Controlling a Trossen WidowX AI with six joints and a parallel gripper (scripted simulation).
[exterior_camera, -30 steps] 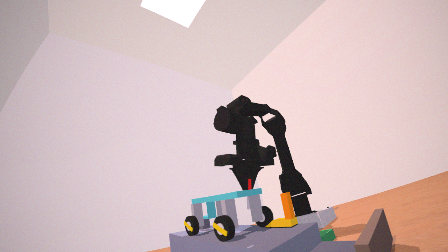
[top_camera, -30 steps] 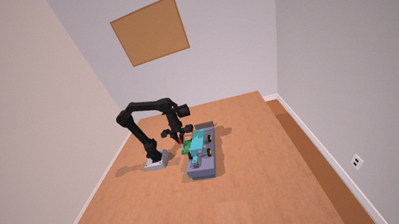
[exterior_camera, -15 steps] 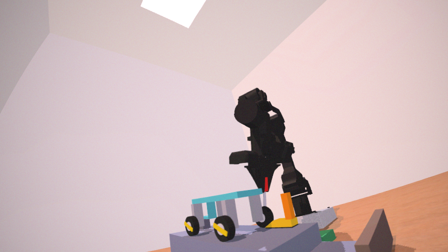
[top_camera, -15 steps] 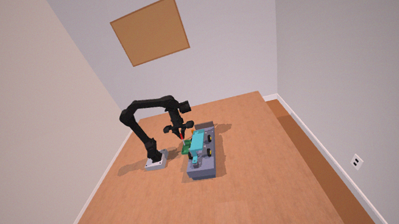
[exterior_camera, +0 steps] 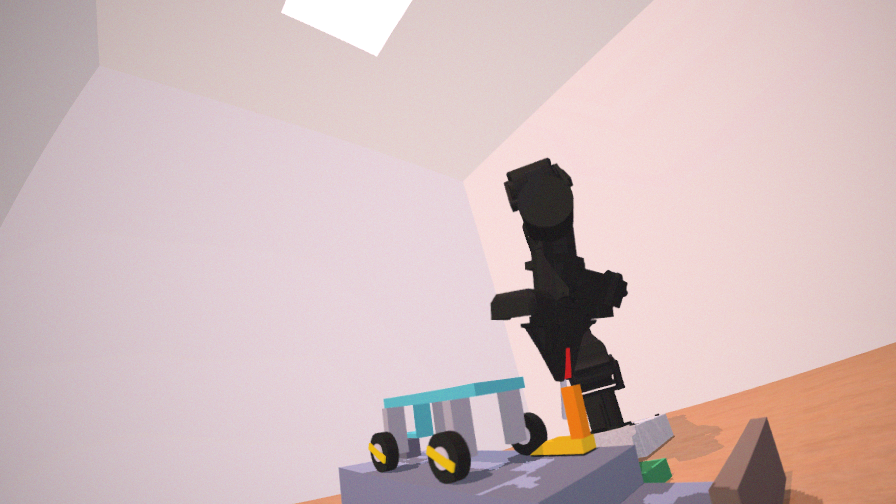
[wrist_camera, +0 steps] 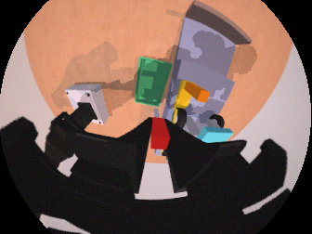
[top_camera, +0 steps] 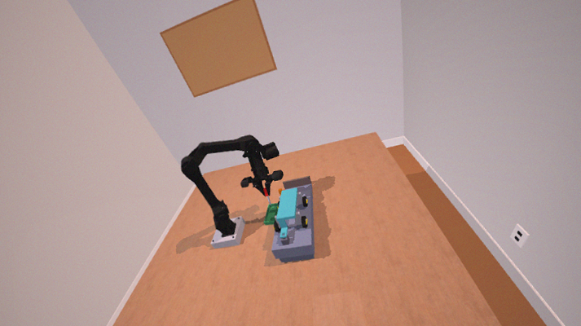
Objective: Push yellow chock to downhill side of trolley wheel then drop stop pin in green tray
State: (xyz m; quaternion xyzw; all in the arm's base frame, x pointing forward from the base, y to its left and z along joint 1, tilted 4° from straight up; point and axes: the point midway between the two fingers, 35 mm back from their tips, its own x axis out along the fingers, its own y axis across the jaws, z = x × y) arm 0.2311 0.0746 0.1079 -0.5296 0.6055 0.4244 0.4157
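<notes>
Right now my gripper tip is 1 cm past the green tray, 1 cm to the right of it and 14 cm above it. From my gripper tip the other things lie so: trolley (10 cm ahead, 10 cm to the right, 2 cm below); then yellow chock (5 cm ahead, 1 cm to the left, 5 cm below); then red-headed stop pin (right at my gripper tip).
</notes>
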